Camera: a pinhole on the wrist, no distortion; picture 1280 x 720 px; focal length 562.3 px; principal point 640.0 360.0 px. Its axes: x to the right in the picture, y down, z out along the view. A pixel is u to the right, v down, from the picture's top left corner.
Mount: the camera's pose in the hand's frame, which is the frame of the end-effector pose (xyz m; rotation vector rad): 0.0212 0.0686 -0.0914 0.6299 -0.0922 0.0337
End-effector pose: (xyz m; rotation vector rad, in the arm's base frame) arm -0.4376 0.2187 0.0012 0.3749 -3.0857 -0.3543
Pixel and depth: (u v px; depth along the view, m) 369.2 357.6 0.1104
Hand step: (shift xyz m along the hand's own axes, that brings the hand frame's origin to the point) -0.0401 0.0029 -0.0080
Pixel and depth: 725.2 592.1 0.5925
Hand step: 0.0511 -0.0829 0.5372
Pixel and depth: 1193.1 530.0 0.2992
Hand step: 0.2861 -0.0337 0.2306
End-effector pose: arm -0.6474 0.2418 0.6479 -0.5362 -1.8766 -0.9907
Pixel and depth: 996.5 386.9 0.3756
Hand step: 0.2287 -0.1375 0.2441
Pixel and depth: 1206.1 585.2 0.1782
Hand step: 0.1820 0.0218 0.1110
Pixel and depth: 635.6 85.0 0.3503
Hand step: 0.0021 -0.2763 0.0895
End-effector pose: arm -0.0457 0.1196 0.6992 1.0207 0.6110 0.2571
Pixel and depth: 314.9 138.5 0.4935
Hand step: -0.2886 -0.3803 0.1639
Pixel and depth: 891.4 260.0 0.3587
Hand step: 0.1574 -0.1939 0.1751
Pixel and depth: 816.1 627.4 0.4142
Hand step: 0.1072 -0.0161 0.3697
